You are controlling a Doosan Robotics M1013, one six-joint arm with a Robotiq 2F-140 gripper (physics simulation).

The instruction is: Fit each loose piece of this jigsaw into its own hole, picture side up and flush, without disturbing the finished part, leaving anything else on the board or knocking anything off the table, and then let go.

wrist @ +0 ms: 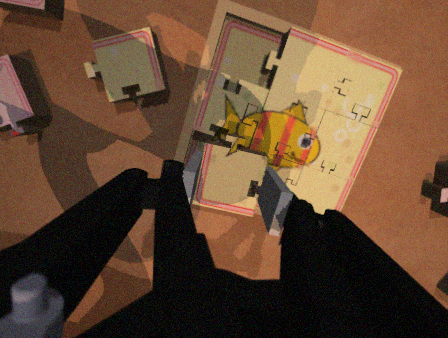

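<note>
My gripper (230,173) is shut on a pale yellow corner piece with a red-lined edge. The held piece (229,167) is picture side up over the lower left corner of the board (207,65), turned slightly against it; its height above the board is hard to tell. The finished part (345,125) shows most of an orange striped fish. The upper left corner hole (247,52) is a shaded recess. A loose greenish corner piece (127,65) lies picture side up on the table, left of the board, with one knob pointing left.
A pink-bordered piece (11,92) lies at the left edge, and part of another piece (25,4) shows at the top left. A dark-sided piece (437,187) is partly in view at the right edge. The brown table (240,245) carries broad shadows.
</note>
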